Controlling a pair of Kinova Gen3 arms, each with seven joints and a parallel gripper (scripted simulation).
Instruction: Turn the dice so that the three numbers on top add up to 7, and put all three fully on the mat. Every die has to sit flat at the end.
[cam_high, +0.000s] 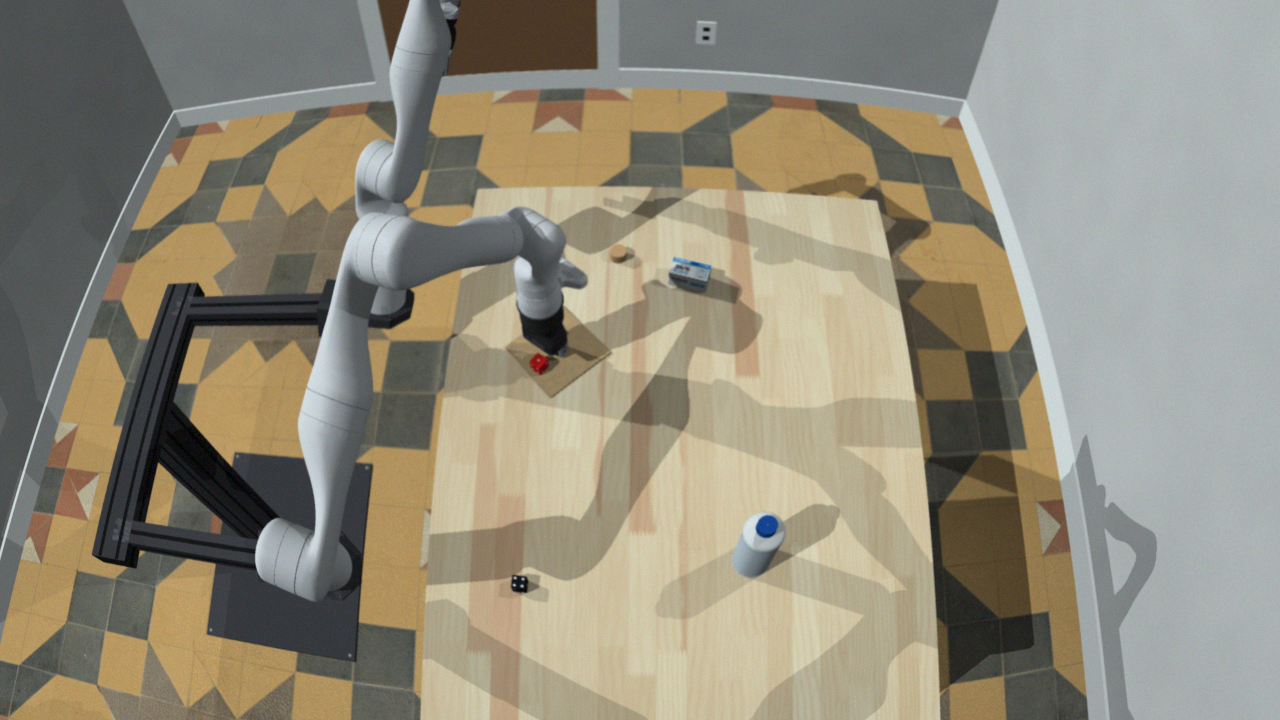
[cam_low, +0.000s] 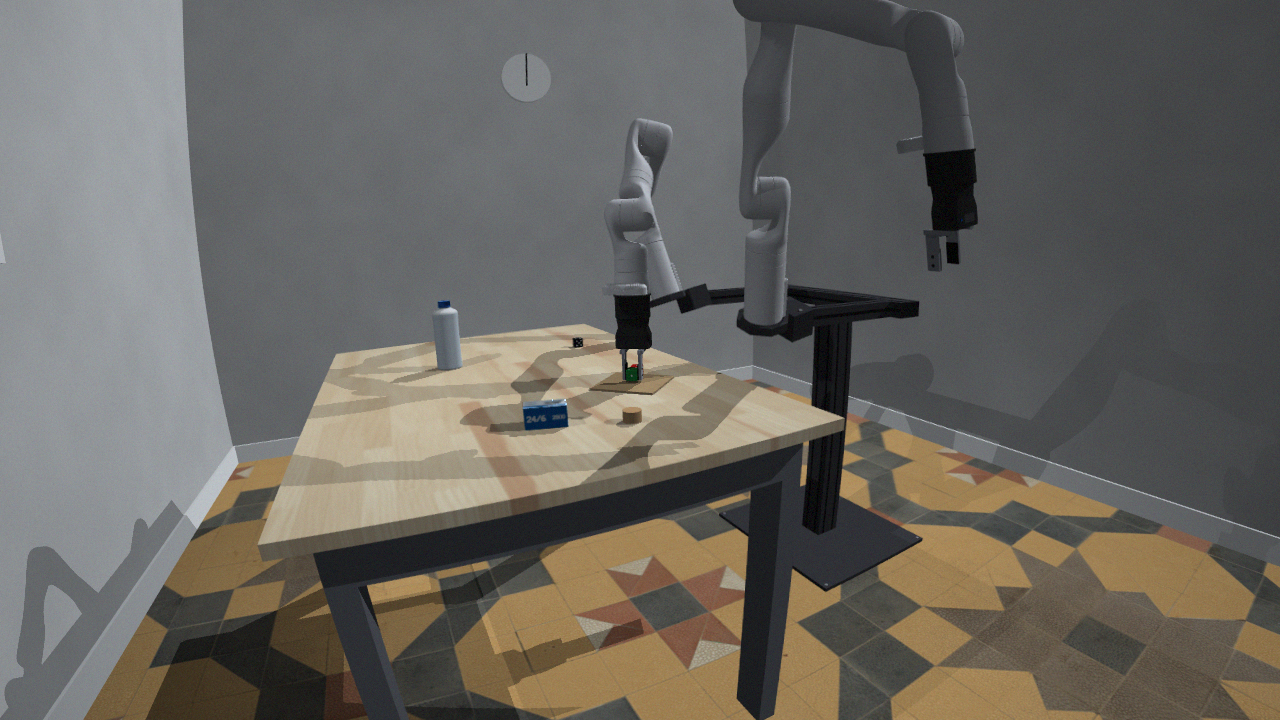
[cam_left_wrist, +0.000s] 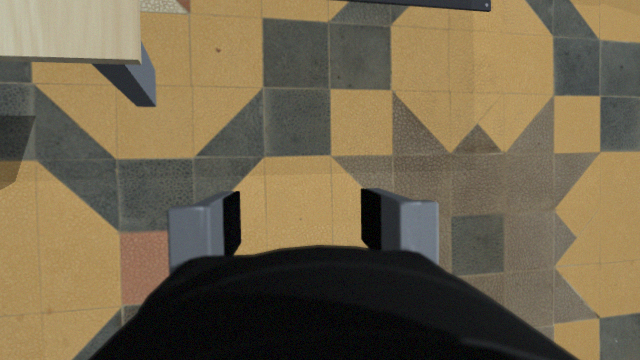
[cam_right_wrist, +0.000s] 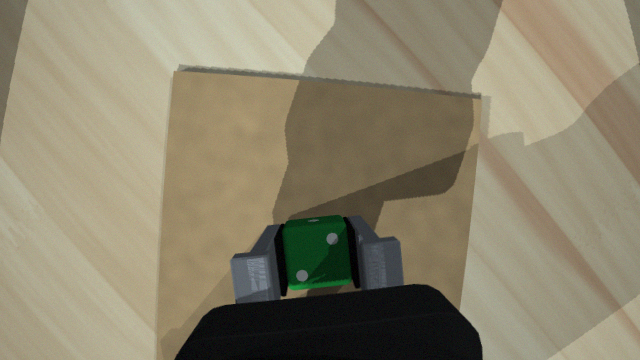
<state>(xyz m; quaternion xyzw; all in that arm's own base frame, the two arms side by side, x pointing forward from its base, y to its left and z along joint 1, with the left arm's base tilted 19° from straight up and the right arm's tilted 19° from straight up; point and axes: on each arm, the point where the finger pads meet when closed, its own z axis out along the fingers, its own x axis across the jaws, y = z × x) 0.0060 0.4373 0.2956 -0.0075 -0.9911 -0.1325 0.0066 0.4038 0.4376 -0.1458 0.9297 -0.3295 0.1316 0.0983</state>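
Observation:
The green die is 10 mm below my right hand. From my right hand the other things lie so: red die (40 mm to the right, 30 mm behind, 10 mm below); then small wooden disc (230 mm to the left, 90 mm ahead, 20 mm below); then brown square mat (30 mm below).

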